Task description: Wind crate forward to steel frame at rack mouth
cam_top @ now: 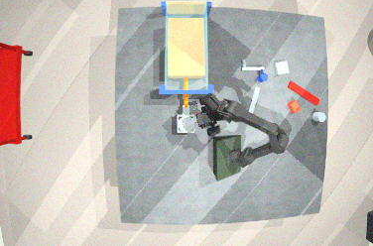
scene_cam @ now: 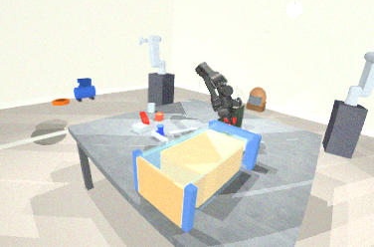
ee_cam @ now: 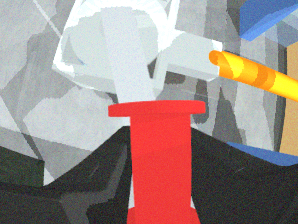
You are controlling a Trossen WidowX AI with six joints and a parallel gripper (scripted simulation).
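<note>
Right now my gripper tip is 30 mm above the winch handle with red grip, 20 mm to the right of it and 10 mm past it. The rest, counted from my gripper tip: blue frame (130 mm ahead, 50 mm to the left, 30 mm below); then white bar (310 mm to the right, 130 mm below, 10 mm ahead); then white winch (100 mm below, 70 mm to the left, 40 mm behind).
</note>
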